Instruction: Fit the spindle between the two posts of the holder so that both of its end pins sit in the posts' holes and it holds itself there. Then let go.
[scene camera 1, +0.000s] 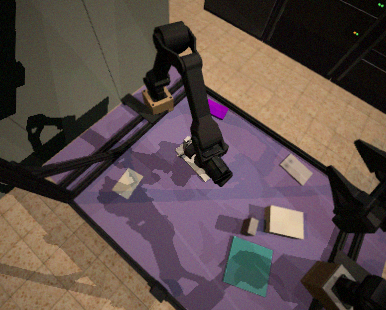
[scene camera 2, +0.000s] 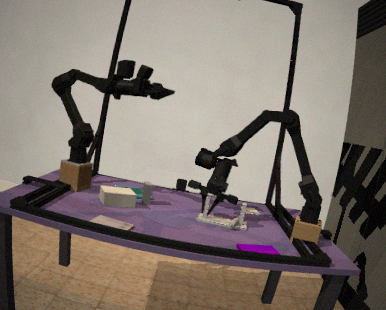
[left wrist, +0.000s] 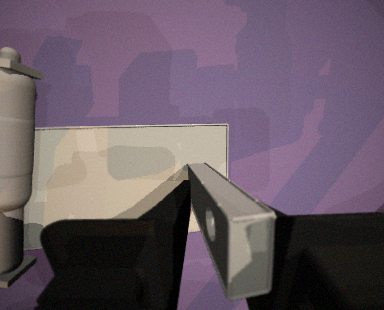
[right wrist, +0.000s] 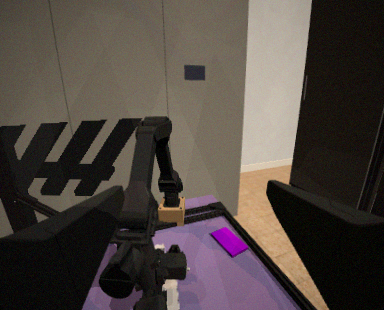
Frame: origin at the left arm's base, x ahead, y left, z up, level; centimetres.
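Seen in the pictures: left gripper, fingertip midpoint: (scene camera 2: 204, 214); right gripper, fingertip midpoint: (scene camera 1: 342, 152) (scene camera 2: 170, 90) (right wrist: 196, 189); left arm's base at its link origin: (scene camera 1: 157, 94) (scene camera 2: 309, 220) (right wrist: 172, 202); right arm's base at its link origin: (scene camera 1: 345, 291) (scene camera 2: 77, 161).
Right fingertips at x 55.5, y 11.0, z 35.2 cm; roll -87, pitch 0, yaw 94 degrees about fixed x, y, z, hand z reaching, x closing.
Offsets run from my right fingertips to a thing's top centre.
The white holder (scene camera 1: 183, 151) (scene camera 2: 217, 220) (left wrist: 129, 172) stands mid-table, its base flat and its two thin posts upright. My left gripper (scene camera 2: 208, 210) (left wrist: 203, 185) reaches down onto one end of it. In the left wrist view, one grey post {dx -17.9, dy -8.6, dz -34.3 cm} (left wrist: 234, 212) with its round hole stands right between the two dark fingers, which are shut on it. The spindle shows in no view; the arm hides most of the holder in scene camera 1. My right gripper (scene camera 2: 168, 91) (right wrist: 196, 189) is open and empty, held high in the air, far from the holder.
A cream box {dx +12.4, dy +3.6, dz -38.0 cm} (scene camera 1: 285, 221) (scene camera 2: 117, 197), a small grey block {dx +6.7, dy -8.8, dz -35.4 cm} (scene camera 1: 251, 226) (scene camera 2: 147, 192) and a teal sheet {dx +16.7, dy -15.3, dz -42.1 cm} (scene camera 1: 248, 266) lie near the right arm's side. A grey card {dx +0.2, dy +24.6, dz -42.4 cm} (scene camera 1: 296, 169), a magenta card {dx -42.1, dy +10.7, dz -42.0 cm} (scene camera 1: 217, 110) (scene camera 2: 257, 248) (right wrist: 229, 241) and a beige tile {dx -29.2, dy -37.6, dz -42.7 cm} (scene camera 1: 128, 182) lie flat. Black rails edge the table.
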